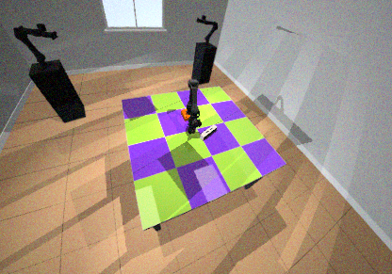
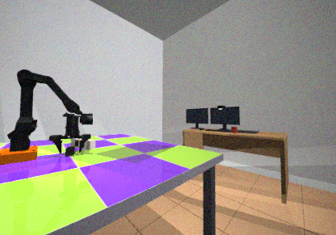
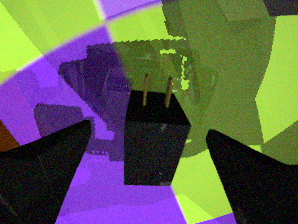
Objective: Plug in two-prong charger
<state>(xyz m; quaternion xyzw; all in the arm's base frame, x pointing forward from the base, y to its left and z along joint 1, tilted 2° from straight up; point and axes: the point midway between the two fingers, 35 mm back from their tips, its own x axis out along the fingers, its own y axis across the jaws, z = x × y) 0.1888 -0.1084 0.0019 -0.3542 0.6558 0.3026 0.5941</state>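
Right now my gripper tip is 1 cm short of the black two-prong charger, 2 cm to the right of it and 1 cm below it.
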